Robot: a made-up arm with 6 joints. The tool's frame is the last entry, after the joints.
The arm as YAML. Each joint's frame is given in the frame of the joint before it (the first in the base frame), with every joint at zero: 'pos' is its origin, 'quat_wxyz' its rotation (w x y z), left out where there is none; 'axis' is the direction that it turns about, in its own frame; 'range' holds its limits. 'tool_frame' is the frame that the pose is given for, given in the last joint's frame.
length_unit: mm
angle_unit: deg
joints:
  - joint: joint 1
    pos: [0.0, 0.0, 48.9]
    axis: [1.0, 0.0, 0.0]
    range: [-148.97, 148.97]
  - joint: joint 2
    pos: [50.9, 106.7, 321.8]
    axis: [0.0, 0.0, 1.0]
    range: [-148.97, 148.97]
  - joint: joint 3
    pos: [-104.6, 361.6, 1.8]
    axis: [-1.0, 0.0, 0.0]
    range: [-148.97, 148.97]
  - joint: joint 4
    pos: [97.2, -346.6, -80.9]
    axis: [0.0, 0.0, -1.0]
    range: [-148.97, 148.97]
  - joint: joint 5
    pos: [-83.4, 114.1, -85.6]
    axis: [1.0, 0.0, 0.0]
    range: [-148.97, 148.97]
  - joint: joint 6
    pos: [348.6, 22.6, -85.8]
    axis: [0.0, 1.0, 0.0]
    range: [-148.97, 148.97]
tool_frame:
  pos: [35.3, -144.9, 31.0]
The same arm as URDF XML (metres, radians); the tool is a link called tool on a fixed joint. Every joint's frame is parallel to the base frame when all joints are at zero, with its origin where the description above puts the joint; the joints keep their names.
<robot name="arm">
  <joint name="tool_fixed" type="fixed">
    <parent link="link6"/>
    <child link="tool"/>
    <origin xyz="0.0353 -0.1449 0.031"/>
  </joint>
  <joint name="joint 6" type="revolute">
    <parent link="link5"/>
    <child link="link6"/>
    <origin xyz="0.3486 0.0226 -0.0858"/>
    <axis xyz="0 1 0"/>
    <limit lower="-2.6" upper="2.6"/>
  </joint>
  <joint name="joint 5" type="revolute">
    <parent link="link4"/>
    <child link="link5"/>
    <origin xyz="-0.0834 0.1141 -0.0856"/>
    <axis xyz="1 0 0"/>
    <limit lower="-2.6" upper="2.6"/>
  </joint>
  <joint name="joint 4" type="revolute">
    <parent link="link3"/>
    <child link="link4"/>
    <origin xyz="0.0972 -0.3466 -0.0809"/>
    <axis xyz="0 0 -1"/>
    <limit lower="-2.6" upper="2.6"/>
  </joint>
  <joint name="joint 3" type="revolute">
    <parent link="link2"/>
    <child link="link3"/>
    <origin xyz="-0.1046 0.3616 0.0018"/>
    <axis xyz="-1 0 0"/>
    <limit lower="-2.6" upper="2.6"/>
  </joint>
  <joint name="joint 2" type="revolute">
    <parent link="link1"/>
    <child link="link2"/>
    <origin xyz="0.0509 0.1067 0.3218"/>
    <axis xyz="0 0 1"/>
    <limit lower="-2.6" upper="2.6"/>
  </joint>
  <joint name="joint 1" type="revolute">
    <parent link="base_link"/>
    <child link="link1"/>
    <origin xyz="0 0 0.0489"/>
    <axis xyz="1 0 0"/>
    <limit lower="-2.6" upper="2.6"/>
  </joint>
  <link name="base_link"/>
  <link name="link1"/>
  <link name="link2"/>
  <link name="link3"/>
  <link name="link4"/>
  <link name="link5"/>
  <link name="link6"/>
  <link name="tool"/>
</robot>

